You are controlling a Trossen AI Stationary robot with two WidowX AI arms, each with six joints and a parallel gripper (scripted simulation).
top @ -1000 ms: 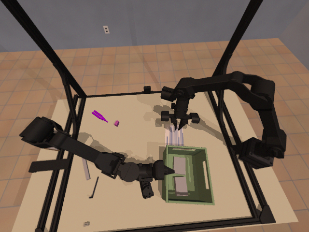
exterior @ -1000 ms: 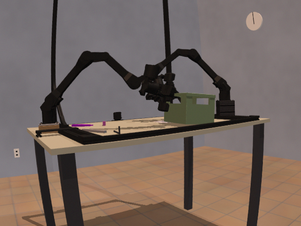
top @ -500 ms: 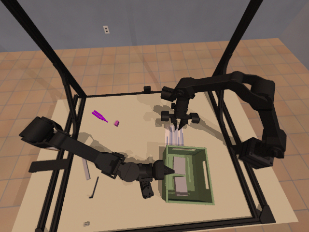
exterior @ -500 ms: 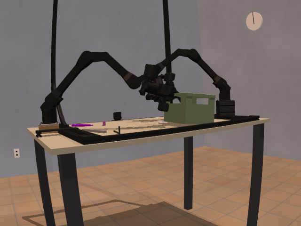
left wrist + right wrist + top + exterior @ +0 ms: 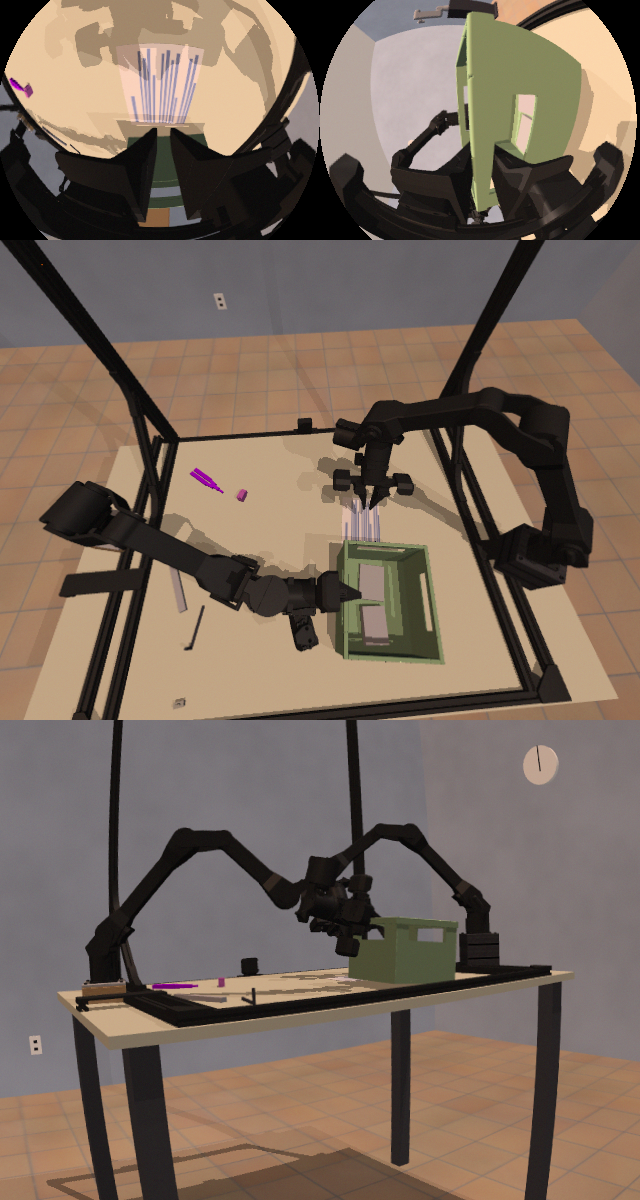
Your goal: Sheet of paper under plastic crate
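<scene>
Right now my left hand is 30 mm short of the sheet of paper, 10 mm to the left of it and 100 mm above it. From my left hand the other things lie so: grey bar (220 mm ahead, 470 mm to the right, 100 mm below); green plastic crate (230 mm ahead, 30 mm to the left, 20 mm below); small purple block (30 mm behind, 350 mm to the right, 90 mm below).
</scene>
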